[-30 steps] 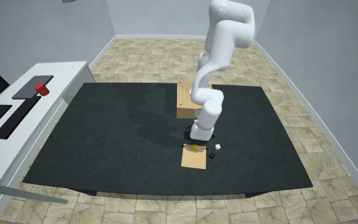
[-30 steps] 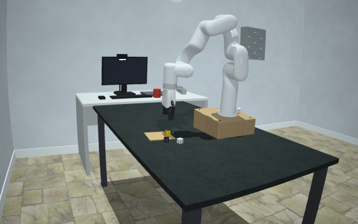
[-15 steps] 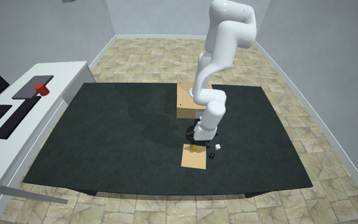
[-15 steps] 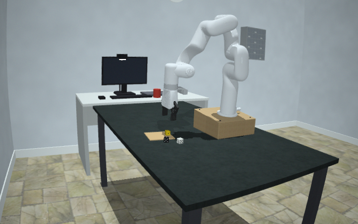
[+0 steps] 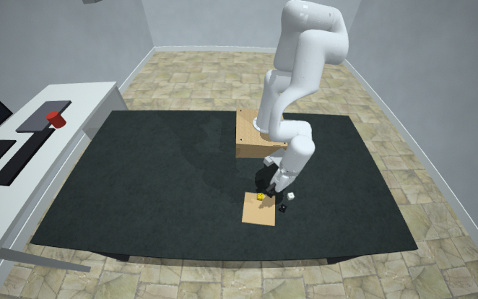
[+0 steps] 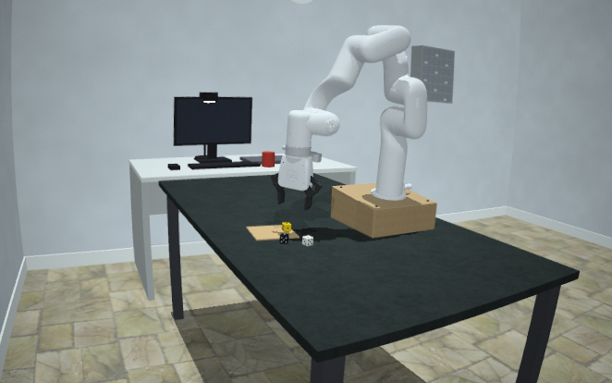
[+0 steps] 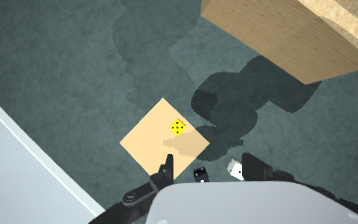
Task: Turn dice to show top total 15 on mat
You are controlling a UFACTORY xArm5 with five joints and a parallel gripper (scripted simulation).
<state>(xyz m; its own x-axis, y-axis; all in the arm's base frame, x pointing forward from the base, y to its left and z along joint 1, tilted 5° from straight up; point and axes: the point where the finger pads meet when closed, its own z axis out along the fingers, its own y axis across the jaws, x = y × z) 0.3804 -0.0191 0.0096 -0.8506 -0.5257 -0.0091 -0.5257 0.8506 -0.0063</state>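
My gripper is now 80 mm to the right of the white die and 100 mm above it. Round my hand: black die (50 mm ahead, 30 mm to the left, 100 mm below); tan mat (40 mm ahead, 70 mm to the right, 110 mm below); yellow die (10 mm behind, 60 mm to the right, 90 mm below).
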